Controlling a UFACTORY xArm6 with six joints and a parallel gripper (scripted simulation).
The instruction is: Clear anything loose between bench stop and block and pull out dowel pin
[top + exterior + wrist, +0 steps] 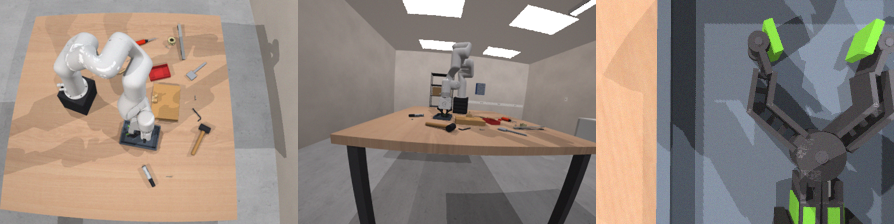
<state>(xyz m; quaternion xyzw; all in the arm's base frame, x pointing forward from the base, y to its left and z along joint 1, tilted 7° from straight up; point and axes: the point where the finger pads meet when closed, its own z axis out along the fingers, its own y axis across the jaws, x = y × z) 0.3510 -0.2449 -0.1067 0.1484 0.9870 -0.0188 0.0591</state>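
My gripper is now 40 mm past the dark grey tray and 20 mm above it. Also, from my hand: hex key: 300 mm ahead, 70 mm to the left, 20 mm below; small wooden block: 190 mm to the left, 70 mm ahead, 20 mm above; dowel pin: 190 mm to the left, 70 mm ahead, 30 mm above.
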